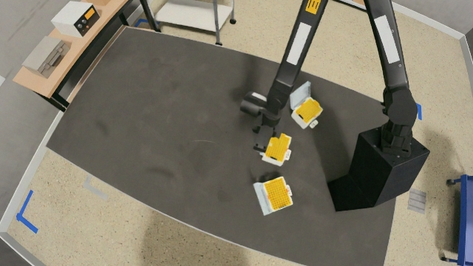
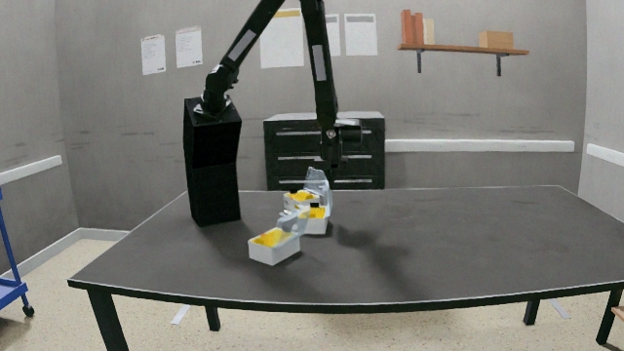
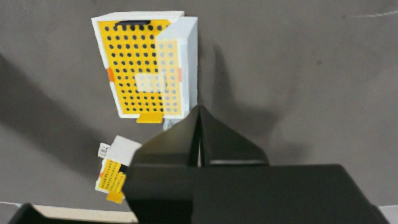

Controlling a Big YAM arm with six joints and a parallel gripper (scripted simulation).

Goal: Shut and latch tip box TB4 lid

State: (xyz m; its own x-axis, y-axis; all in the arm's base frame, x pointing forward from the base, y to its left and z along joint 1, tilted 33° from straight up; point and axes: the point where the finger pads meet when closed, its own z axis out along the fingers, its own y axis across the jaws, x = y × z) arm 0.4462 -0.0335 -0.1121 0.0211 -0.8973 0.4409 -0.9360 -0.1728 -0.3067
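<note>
The rack is 60 mm behind my hand and 80 mm below it. Round my hand: white label (120 mm behind, 130 mm below); tip box TB4 (60 mm behind, 70 mm below).
</note>
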